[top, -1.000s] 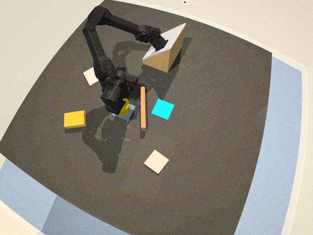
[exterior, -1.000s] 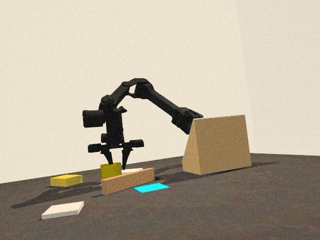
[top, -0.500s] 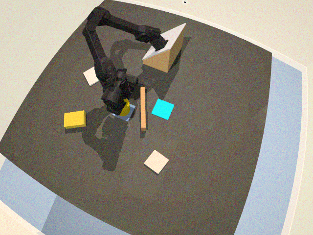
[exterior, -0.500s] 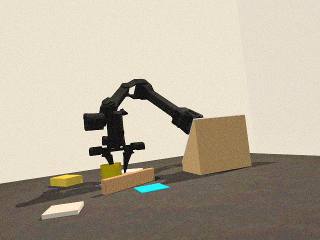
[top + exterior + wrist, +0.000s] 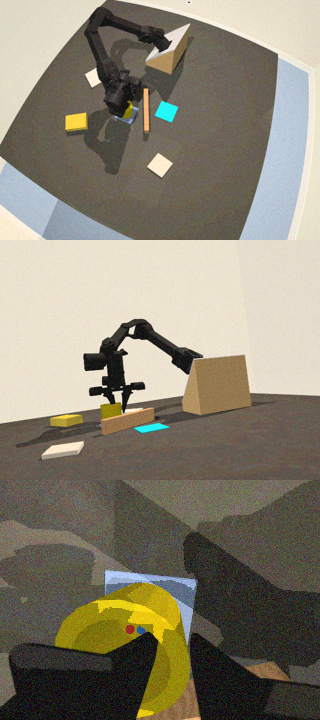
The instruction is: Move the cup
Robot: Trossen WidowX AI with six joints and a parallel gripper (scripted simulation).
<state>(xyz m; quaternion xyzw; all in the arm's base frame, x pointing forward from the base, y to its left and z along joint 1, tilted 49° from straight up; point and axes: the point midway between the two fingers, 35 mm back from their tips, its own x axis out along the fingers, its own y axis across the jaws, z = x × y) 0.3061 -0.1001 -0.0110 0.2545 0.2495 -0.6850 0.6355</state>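
Right now the pale blue pad is 3 cm ahead of my gripper tip and 4 cm below it. The rest, counted from my gripper tip: wooden bar: 1 cm behind, 9 cm to the left, 2 cm below; then cyan pad: 5 cm behind, 17 cm to the left, 4 cm below; then yellow cup: 2 cm ahead.
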